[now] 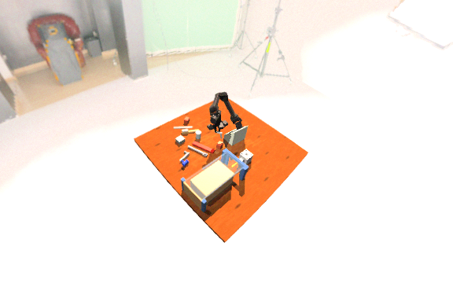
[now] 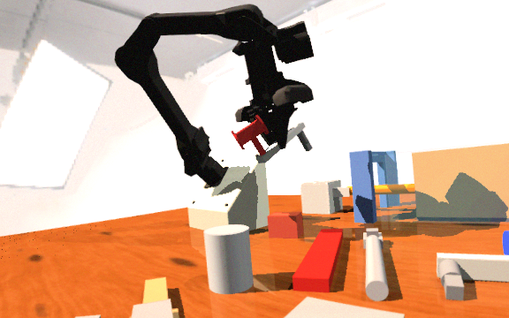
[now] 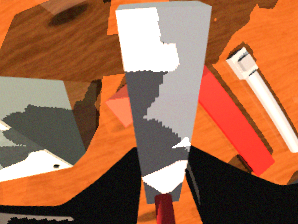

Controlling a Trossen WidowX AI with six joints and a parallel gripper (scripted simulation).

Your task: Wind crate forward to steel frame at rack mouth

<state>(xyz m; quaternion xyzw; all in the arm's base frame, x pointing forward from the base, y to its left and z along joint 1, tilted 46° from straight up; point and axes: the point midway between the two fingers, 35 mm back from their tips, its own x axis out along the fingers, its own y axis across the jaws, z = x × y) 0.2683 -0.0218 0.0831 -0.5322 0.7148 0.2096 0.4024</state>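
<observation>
Now: the red knob 20 mm behind my gripper tip, 50 mm to the right of it and 20 mm above it. Also, from my gripper tip: winch (90 mm behind, 300 mm to the left, 140 mm below); then frame (90 mm ahead, 300 mm to the left, 70 mm below); then red bar (110 mm ahead, 60 mm to the right, 170 mm below).
</observation>
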